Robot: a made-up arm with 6 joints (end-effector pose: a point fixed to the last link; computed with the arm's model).
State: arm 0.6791 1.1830 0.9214 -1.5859 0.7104 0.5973
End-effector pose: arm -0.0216 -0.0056 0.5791 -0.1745 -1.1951 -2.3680
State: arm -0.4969 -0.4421 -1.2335 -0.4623 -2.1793 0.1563
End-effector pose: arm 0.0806 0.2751 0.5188 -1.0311 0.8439 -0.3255
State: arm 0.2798 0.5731 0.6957 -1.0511 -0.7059 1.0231
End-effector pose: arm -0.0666 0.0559 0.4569 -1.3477 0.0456 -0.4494
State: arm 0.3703 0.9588 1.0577 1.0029 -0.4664 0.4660
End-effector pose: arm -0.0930 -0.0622 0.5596 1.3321 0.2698 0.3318
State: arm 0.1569 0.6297 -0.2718 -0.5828 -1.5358 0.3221
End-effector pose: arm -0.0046 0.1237 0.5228 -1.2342 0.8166 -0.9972
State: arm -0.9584 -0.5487 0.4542 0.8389 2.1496 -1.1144
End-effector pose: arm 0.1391 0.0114 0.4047 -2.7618 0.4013 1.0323
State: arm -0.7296 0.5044 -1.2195 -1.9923 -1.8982 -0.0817
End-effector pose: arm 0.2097 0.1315 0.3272 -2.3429 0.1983 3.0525
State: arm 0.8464 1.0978 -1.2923 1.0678 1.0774 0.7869
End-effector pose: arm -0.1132 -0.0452 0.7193 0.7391 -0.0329 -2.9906
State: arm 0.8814 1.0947 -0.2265 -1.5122 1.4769 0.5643
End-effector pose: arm -0.0122 -0.0542 0.6493 1.9389 -0.1947 1.9151
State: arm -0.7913 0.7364 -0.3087 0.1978 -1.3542 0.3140
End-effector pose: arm 0.0261 0.1981 0.5167 0.6193 0.1895 -0.2672
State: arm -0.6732 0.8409 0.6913 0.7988 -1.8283 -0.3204
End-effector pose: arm -0.0086 0.0312 0.3880 0.0390 -0.9059 1.4663
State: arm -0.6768 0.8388 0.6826 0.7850 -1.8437 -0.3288
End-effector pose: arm -0.0096 0.0311 0.3914 0.0379 -0.8839 1.4617
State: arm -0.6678 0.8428 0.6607 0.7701 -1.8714 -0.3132
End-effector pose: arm -0.0172 0.0331 0.3959 0.0508 -0.8605 1.4155
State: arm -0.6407 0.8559 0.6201 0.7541 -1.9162 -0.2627
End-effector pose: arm -0.0331 0.0386 0.4019 0.0760 -0.8326 1.3167
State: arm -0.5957 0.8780 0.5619 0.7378 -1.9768 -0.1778
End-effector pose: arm -0.0548 0.0483 0.4095 0.0980 -0.7953 1.1805
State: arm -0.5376 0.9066 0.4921 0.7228 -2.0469 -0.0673
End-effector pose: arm -0.0771 0.0613 0.4175 0.0978 -0.7494 1.0359
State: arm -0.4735 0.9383 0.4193 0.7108 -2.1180 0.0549
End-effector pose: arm -0.0959 0.0753 0.4243 0.0677 -0.7023 0.9076
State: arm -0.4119 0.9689 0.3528 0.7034 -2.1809 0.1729
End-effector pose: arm -0.1092 0.0877 0.4283 0.0160 -0.6639 0.8085
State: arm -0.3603 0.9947 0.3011 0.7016 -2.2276 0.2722
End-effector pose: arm -0.1173 0.0965 0.4296 -0.0390 -0.6412 0.7397
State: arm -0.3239 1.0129 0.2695 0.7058 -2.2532 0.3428
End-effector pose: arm -0.1215 0.1016 0.4291 -0.0796 -0.6358 0.6963
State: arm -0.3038 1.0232 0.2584 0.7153 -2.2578 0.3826
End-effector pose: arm -0.1232 0.1039 0.4277 -0.0967 -0.6455 0.6705
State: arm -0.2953 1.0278 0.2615 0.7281 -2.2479 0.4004
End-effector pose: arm -0.1236 0.1045 0.4260 -0.0943 -0.6645 0.6542
